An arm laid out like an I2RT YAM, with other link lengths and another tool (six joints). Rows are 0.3 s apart.
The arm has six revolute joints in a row. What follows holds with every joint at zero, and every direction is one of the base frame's.
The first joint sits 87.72 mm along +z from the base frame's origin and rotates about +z.
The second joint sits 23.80 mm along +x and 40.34 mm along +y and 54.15 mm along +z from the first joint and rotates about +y.
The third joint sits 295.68 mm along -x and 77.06 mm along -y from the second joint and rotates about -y.
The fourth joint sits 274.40 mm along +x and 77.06 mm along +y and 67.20 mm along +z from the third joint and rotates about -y.
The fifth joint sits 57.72 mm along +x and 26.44 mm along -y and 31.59 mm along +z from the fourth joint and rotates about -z.
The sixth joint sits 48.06 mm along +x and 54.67 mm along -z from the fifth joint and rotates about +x.
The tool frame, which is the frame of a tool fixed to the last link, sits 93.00 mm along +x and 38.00 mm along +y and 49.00 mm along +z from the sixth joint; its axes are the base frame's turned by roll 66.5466, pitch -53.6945 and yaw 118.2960 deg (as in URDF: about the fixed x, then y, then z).
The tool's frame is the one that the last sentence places.
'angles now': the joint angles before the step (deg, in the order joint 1, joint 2, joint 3, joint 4, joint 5, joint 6). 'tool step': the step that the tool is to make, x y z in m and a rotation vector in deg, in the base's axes. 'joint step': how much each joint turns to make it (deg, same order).
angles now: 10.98 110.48 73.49 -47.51 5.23 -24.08
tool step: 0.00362 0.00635 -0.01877 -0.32 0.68 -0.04
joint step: 0.92 2.84 -0.04 2.06 0.26 0.94
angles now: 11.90 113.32 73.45 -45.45 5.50 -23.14
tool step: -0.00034 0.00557 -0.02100 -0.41 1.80 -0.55
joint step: 0.90 3.10 -0.02 1.14 0.11 1.45
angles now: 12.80 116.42 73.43 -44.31 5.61 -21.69
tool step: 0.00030 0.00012 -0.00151 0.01 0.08 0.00
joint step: 0.00 0.24 0.02 0.14 -0.03 0.00
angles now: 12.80 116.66 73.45 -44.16 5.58 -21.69
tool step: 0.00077 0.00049 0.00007 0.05 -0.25 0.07
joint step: 0.04 0.00 0.00 0.26 0.01 -0.03
